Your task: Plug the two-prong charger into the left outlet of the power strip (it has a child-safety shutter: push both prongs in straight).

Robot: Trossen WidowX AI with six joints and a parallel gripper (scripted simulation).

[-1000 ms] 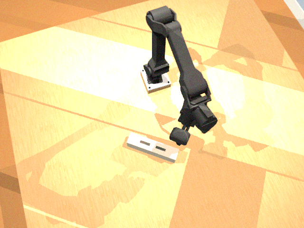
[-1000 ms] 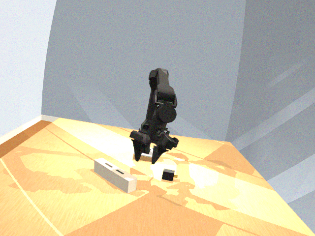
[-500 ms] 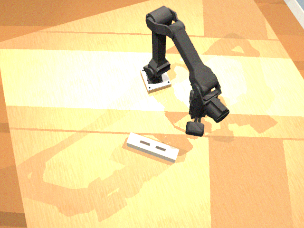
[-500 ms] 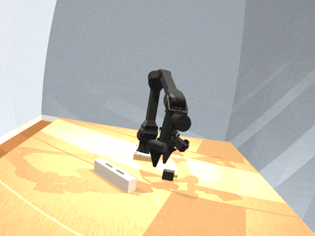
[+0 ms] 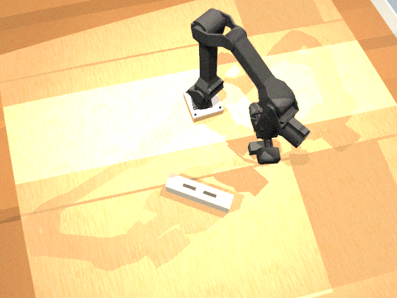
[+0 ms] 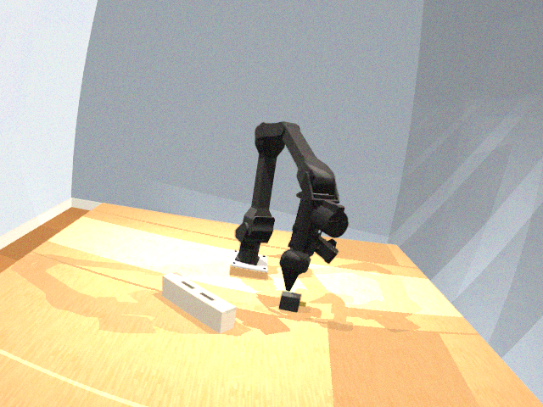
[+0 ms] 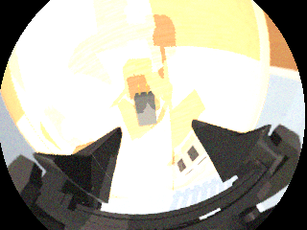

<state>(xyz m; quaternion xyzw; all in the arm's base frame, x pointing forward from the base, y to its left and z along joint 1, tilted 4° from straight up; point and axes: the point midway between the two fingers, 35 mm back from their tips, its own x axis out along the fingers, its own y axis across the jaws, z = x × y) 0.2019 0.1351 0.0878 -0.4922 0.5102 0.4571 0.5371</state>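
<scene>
My gripper tip is 5 cm above the two-prong charger, 2 cm to the right of it and 1 cm past it.
</scene>
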